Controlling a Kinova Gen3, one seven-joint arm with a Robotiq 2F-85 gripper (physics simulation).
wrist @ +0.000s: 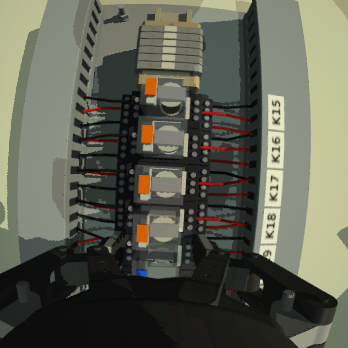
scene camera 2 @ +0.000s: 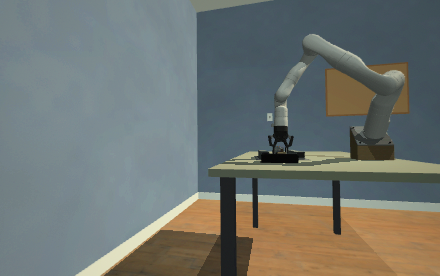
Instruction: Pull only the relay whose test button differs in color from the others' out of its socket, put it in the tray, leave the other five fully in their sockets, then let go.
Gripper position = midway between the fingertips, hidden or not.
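Note:
My gripper [wrist: 159, 244] visible; relay [wrist: 157, 264] too.

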